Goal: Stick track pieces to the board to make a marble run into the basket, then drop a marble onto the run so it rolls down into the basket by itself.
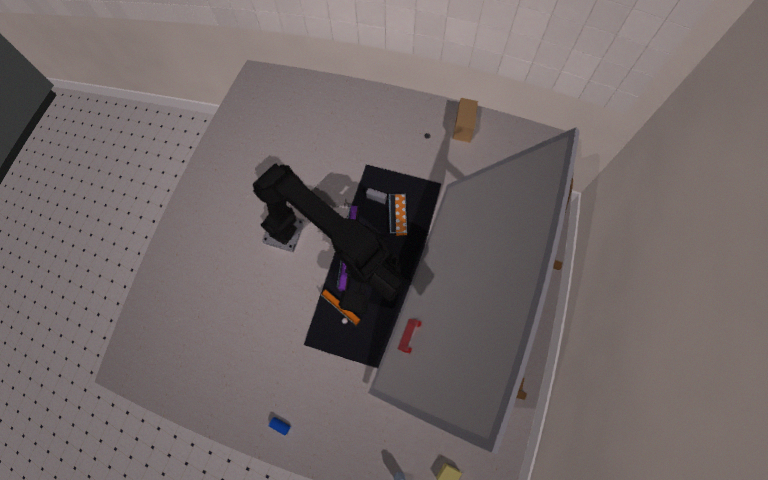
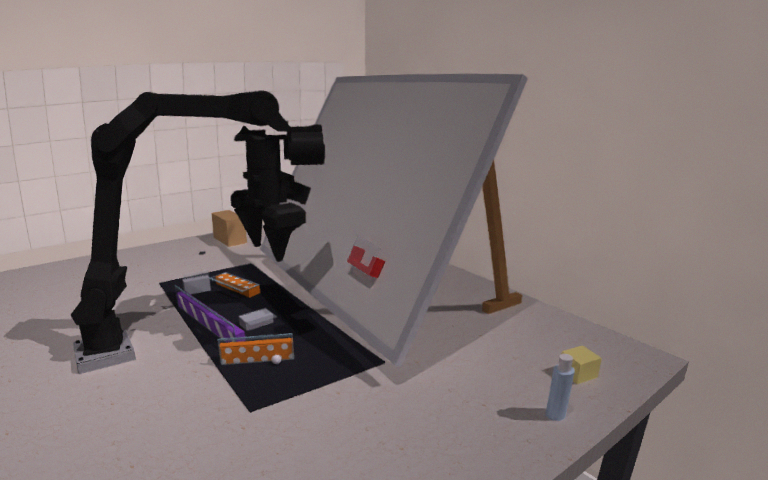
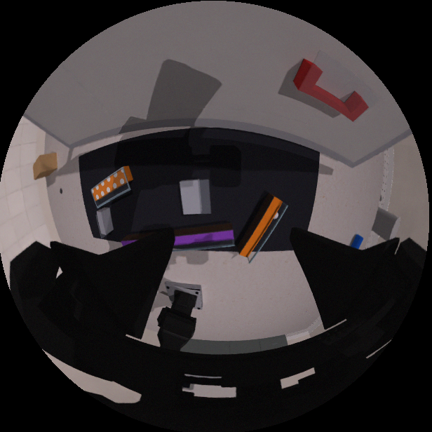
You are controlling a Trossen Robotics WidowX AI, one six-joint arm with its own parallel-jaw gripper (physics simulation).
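Places are measured from the arm's base along level axes (x ahead, y left, z up), in millimetres.
Pixels of known places: gripper, fingertip midpoint: [image 2: 268, 253]; arm's base at its link origin: [image 1: 283, 231] [image 2: 103, 345].
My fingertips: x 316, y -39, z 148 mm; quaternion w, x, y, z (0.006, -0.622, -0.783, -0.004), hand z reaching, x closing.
Note:
For each thing: its middle in the pictures, then the offset to it from my fingertips. Level surfaces: height alone.
- black mat at its surface level: dz -164 mm
- red basket at the middle of its body: [image 2: 367, 256] [image 1: 411, 335] dx +163, dy -69, dz -6 mm
- long purple striped track at the middle of its body: [image 2: 207, 313] [image 1: 348, 246] dx -115, dy +90, dz -138 mm
- white marble at the middle of its body: [image 2: 276, 359] [image 1: 344, 320] dx -20, dy -101, dz -156 mm
- shorter dotted orange track at the middle of its body: [image 2: 233, 285] [image 1: 397, 214] dx -38, dy +251, dz -154 mm
- grey block at the middle of its body: [image 2: 258, 321] dx -20, dy +51, dz -154 mm
- brown block at the middle of its body: [image 2: 228, 227] [image 1: 465, 120] dx +8, dy +656, dz -127 mm
- blue cylinder at the middle of its body: [image 1: 279, 426] dx -33, dy -449, dz -152 mm
- yellow block at the middle of its body: [image 2: 579, 364] [image 1: 448, 475] dx +431, dy -346, dz -148 mm
- pale blue bottle at the middle of its body: [image 2: 560, 386] dx +318, dy -412, dz -117 mm
My gripper [image 2: 268, 253] [image 3: 234, 233] is open and empty, pointing down above the black mat [image 1: 334, 333] [image 2: 254, 396] [image 3: 300, 175]. The red basket [image 1: 407, 336] [image 2: 365, 262] [image 3: 330, 97] is on the low part of the tilted grey board [image 1: 487, 254] [image 2: 419, 158] [image 3: 240, 60]. On the mat are a long purple striped track [image 1: 342, 276] [image 2: 206, 314] [image 3: 205, 238], a dotted orange track [image 1: 340, 306] [image 2: 256, 350] [image 3: 261, 227] with a white marble [image 1: 344, 320] [image 2: 276, 358] [image 3: 275, 215] beside it, and a shorter dotted orange track [image 1: 399, 213] [image 2: 237, 283] [image 3: 111, 186] at the far end.
A grey block [image 2: 257, 318] [image 3: 195, 196] lies mid-mat, another [image 1: 376, 195] [image 2: 196, 283] [image 3: 104, 221] at the far end. A brown block [image 1: 465, 120] [image 2: 228, 227] [image 3: 45, 165], blue cylinder [image 1: 279, 426] [image 3: 356, 242], yellow block [image 1: 448, 472] [image 2: 583, 363] and pale blue bottle [image 2: 559, 390] stand farther out.

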